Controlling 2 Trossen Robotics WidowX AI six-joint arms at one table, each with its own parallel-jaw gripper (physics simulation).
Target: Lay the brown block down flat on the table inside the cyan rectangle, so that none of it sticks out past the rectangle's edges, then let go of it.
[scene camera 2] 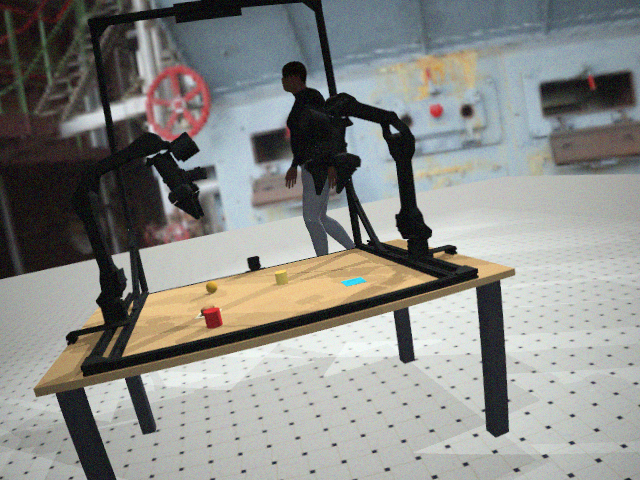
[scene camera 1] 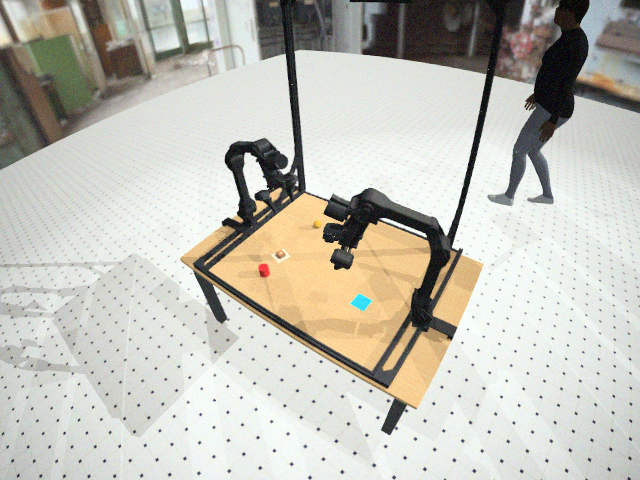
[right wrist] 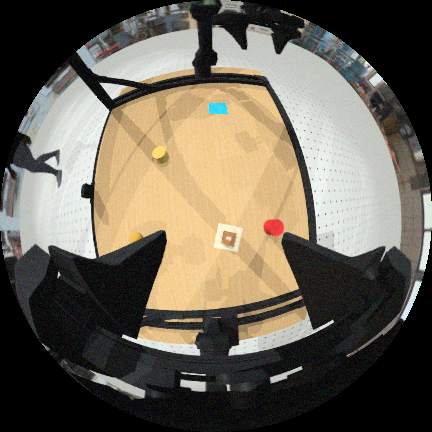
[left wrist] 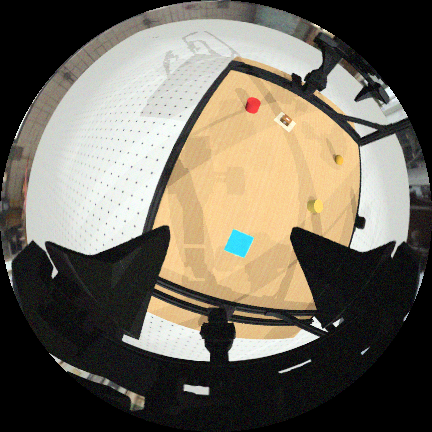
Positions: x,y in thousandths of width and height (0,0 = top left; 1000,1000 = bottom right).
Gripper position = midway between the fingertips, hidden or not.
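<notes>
My left gripper (scene camera 2: 513,405) is open and holds nothing. My right gripper (scene camera 2: 315,453) is open and holds nothing. Also visible are my left gripper (scene camera 1: 529,541) and my right gripper (scene camera 1: 445,430). Further views give my left gripper (right wrist: 608,119) and my right gripper (right wrist: 524,550). Visible too is my left gripper (left wrist: 541,538).
</notes>
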